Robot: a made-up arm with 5 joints.
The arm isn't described. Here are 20 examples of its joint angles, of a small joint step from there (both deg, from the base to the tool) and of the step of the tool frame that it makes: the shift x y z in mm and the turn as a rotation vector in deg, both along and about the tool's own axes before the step.
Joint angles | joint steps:
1: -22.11 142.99 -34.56 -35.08 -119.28 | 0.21 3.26 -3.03 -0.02 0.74
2: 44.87 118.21 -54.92 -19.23 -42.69 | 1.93 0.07 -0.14 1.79 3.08
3: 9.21 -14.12 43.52 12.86 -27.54 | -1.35 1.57 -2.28 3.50 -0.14
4: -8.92 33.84 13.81 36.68 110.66 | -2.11 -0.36 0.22 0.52 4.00
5: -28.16 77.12 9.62 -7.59 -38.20 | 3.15 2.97 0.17 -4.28 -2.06
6: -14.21 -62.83 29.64 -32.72 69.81 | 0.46 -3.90 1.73 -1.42 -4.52
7: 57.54 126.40 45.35 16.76 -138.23 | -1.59 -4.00 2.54 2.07 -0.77
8: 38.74 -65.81 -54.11 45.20 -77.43 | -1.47 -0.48 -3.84 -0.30 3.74
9: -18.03 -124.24 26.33 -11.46 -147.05 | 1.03 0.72 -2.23 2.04 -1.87
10: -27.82 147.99 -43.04 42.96 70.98 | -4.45 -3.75 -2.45 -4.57 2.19
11: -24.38 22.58 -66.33 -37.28 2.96 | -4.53 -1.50 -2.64 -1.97 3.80
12: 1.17 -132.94 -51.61 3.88 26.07 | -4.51 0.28 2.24 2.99 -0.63
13: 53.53 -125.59 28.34 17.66 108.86 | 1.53 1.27 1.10 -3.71 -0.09
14: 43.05 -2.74 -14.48 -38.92 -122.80 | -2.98 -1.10 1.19 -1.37 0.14
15: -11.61 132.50 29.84 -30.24 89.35 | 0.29 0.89 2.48 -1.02 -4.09
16: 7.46 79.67 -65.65 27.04 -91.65 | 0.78 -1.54 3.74 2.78 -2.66
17: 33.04 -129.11 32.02 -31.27 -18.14 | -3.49 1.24 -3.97 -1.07 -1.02
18: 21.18 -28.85 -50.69 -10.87 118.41 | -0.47 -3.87 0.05 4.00 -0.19
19: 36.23 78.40 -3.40 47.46 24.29 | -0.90 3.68 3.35 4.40 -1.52
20: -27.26 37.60 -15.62 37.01 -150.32 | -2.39 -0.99 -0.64 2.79 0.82
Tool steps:
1: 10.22 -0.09 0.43 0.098 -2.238 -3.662
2: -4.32 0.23 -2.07 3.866 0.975 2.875
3: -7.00 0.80 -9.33 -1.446 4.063 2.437
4: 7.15 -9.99 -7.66 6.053 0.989 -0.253
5: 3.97 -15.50 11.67 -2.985 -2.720 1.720
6: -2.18 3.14 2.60 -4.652 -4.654 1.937
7: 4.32 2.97 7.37 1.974 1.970 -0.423
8: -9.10 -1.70 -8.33 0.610 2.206 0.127
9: 3.18 -0.78 2.72 -3.118 -2.032 -0.232
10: 5.86 2.63 10.87 1.514 -8.692 1.872
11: -0.98 19.14 8.52 4.126 -0.235 -2.129
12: -11.44 -13.90 -8.89 -2.448 4.876 -0.538
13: 10.65 2.83 -10.25 1.550 3.407 2.724
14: -13.56 -2.72 9.95 2.353 2.773 2.014
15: -0.11 -2.57 -2.55 -1.535 -0.682 0.024
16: -7.67 11.30 5.90 0.129 -1.842 4.639
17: 3.28 -19.79 10.84 -7.094 -0.509 3.173
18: -18.06 -4.62 1.66 -0.529 -5.399 -5.345
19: 7.86 4.24 -5.99 -1.835 5.617 3.232
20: 1.15 -5.30 16.57 3.004 -1.935 1.385
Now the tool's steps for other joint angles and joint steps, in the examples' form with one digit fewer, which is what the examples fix.
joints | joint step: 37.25 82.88 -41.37 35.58 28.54 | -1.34 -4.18 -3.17 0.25 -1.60
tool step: -14.4 -1.9 -3.0 -1.56 -0.54 -5.38
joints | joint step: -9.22 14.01 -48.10 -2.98 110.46 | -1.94 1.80 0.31 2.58 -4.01
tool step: -0.3 -12.3 -8.7 -1.63 0.35 -1.86
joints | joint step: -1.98 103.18 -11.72 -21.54 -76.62 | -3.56 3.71 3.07 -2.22 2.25
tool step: 18.8 16.4 4.2 6.34 -2.60 -5.46
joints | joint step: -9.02 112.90 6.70 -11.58 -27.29 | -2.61 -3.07 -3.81 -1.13 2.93
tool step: 5.0 -8.5 0.7 -1.57 -2.92 -4.05
